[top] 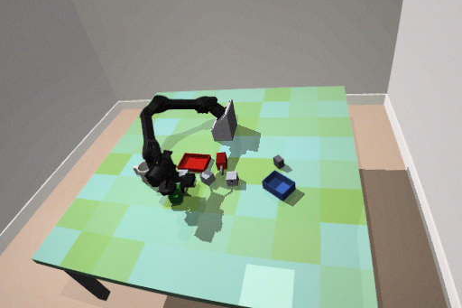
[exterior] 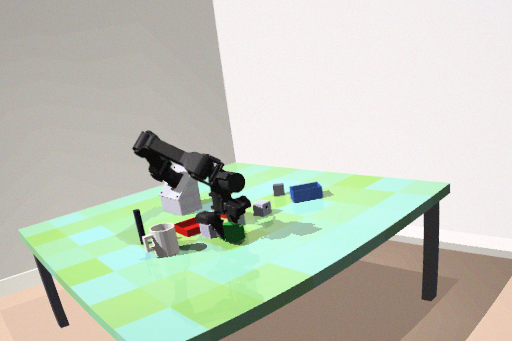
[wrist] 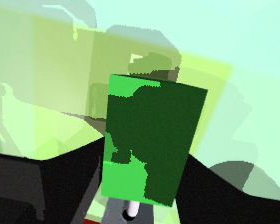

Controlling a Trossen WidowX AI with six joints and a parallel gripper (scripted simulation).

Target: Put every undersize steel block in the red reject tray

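Now: gripper tip 2 cm below the green GO gauge and 1 cm past it. The rest, counted from my gripper tip: steel block 22 cm to the left, 10 cm behind, 1 cm above; then mug 20 cm to the right, 8 cm behind, 2 cm above; then red reject tray 19 cm behind, 1 cm below.
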